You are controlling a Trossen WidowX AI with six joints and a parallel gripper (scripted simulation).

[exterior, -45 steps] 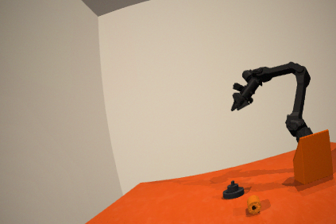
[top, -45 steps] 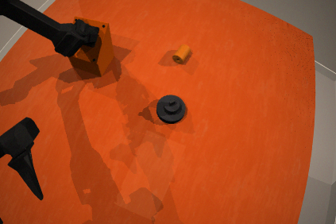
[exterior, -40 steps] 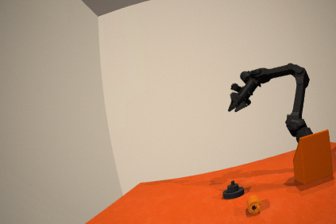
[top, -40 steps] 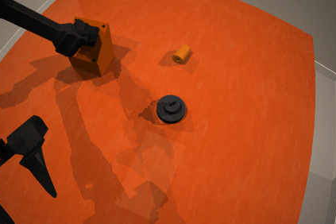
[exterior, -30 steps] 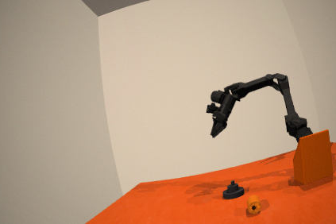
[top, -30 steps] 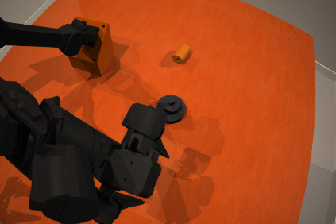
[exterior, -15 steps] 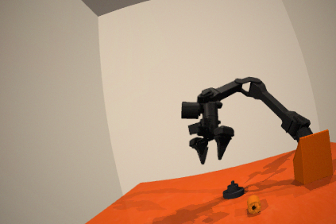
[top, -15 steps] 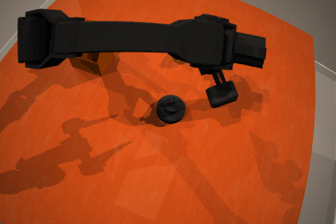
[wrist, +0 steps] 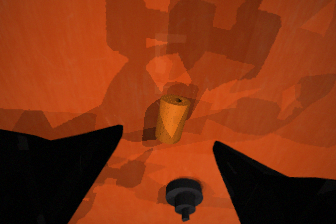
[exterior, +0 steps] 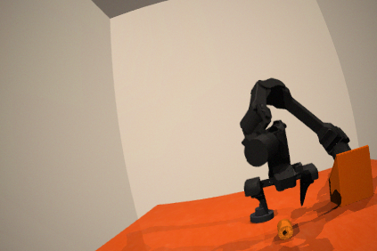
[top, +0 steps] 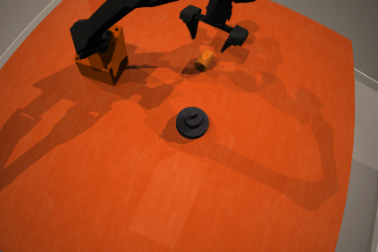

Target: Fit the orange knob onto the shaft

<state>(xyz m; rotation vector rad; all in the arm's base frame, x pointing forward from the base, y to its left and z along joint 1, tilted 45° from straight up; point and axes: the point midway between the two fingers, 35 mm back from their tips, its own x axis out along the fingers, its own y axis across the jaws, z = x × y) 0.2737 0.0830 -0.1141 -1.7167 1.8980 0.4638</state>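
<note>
My gripper tip is 60 mm above the orange knob and 10 mm to the left of it. The rest, counted from my gripper tip: dark round pedestal (210 mm to the right, 50 mm below, 40 mm ahead).
</note>
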